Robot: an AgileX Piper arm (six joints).
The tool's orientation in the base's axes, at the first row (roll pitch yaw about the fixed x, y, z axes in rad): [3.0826, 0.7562, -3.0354]
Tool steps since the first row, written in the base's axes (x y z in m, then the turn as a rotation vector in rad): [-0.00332, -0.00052, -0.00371, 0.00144, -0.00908, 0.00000]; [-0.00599, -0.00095, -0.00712, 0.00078, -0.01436, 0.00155]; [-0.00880, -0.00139, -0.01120, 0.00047, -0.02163, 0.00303]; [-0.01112, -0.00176, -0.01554, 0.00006, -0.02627, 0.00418]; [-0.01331, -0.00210, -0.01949, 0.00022, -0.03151, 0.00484]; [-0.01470, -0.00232, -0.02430, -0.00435, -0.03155, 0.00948]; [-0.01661, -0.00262, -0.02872, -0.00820, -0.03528, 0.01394]
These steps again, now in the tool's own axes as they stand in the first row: [0.00499, -0.00019, 0.00039, -0.00034, -0.00918, -0.00022]; [0.00929, -0.00037, 0.00100, -0.00052, -0.01424, -0.00248]; [0.01416, -0.00057, 0.00201, -0.00075, -0.02132, -0.00472]; [0.01884, -0.00078, 0.00355, -0.00089, -0.02579, -0.00644]; [0.02316, -0.00097, 0.00490, -0.00105, -0.03097, -0.00750]; [0.02749, -0.00119, 0.00742, -0.00093, -0.03014, -0.01396]; [0.03192, -0.00140, 0.00930, -0.00091, -0.03307, -0.02029]
